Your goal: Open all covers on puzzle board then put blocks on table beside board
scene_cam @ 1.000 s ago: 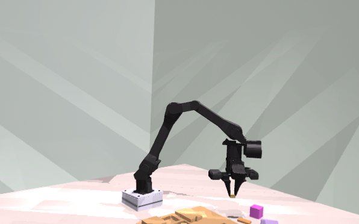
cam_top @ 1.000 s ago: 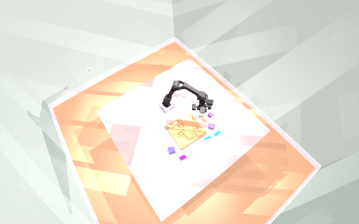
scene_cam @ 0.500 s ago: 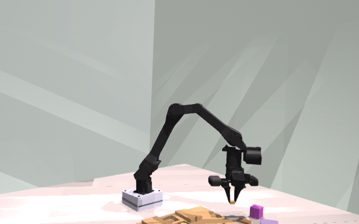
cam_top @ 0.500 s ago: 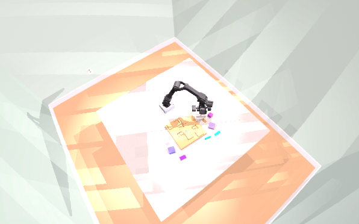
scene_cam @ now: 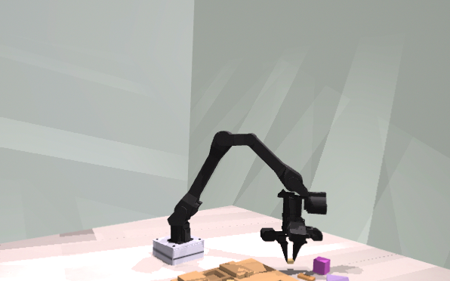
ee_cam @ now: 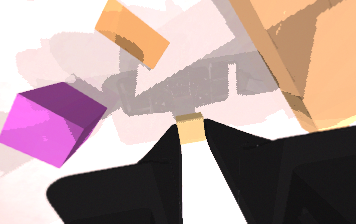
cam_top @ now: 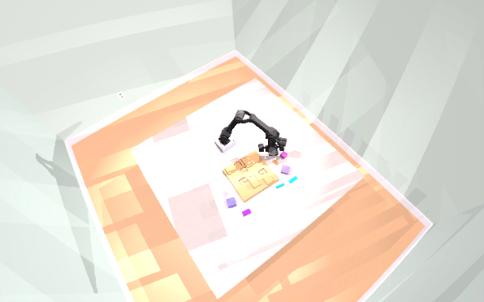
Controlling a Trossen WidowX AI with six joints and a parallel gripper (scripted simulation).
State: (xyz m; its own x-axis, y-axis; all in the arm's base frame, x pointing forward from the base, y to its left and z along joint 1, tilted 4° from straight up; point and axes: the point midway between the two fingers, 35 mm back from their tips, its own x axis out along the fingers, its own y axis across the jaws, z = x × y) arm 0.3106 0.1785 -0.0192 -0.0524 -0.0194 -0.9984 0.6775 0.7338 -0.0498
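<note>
My gripper tip is 24 cm to the left of the puzzle board, 1 cm short of it and 1 cm above it. Also, from my gripper tip: blue-violet block (47 cm to the right, 7 cm ahead, 1 cm below); then lilac block (17 cm ahead, 2 cm to the right, 1 cm below); then small orange piece (7 cm ahead, 3 cm to the right, 2 cm below).
</note>
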